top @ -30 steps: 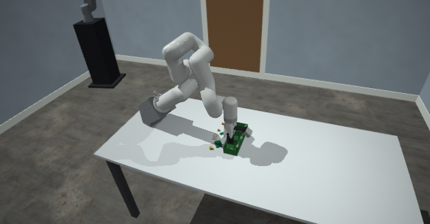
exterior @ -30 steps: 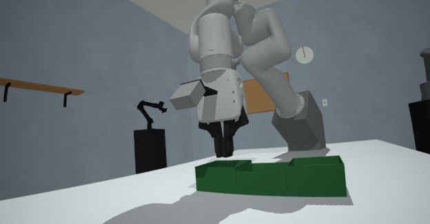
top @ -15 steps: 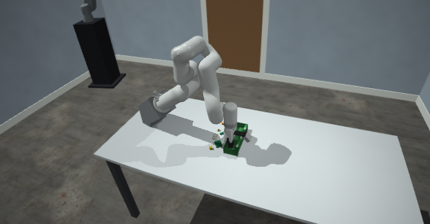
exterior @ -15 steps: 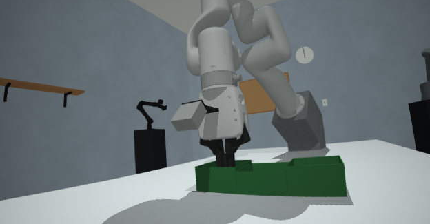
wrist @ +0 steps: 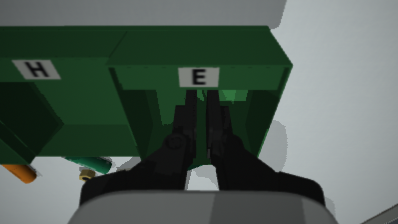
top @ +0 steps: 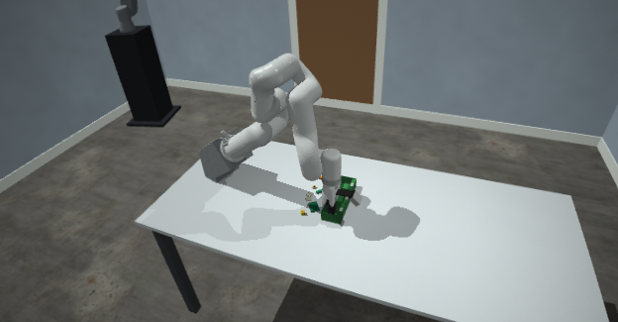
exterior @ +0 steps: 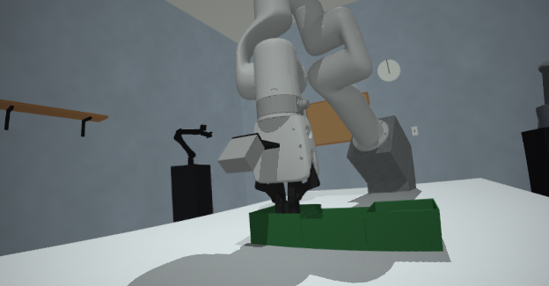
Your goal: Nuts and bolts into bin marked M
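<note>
The green bin row lies 80 mm to the left of my hand, 30 mm ahead of it and 10 mm below it. The rest, counted from my hand: white domino (110 mm behind, 100 mm to the left, 30 mm below); yellow die (120 mm behind, 30 mm below, 10 mm to the right); flat green block (80 mm behind, 40 mm to the left, 30 mm below).
</note>
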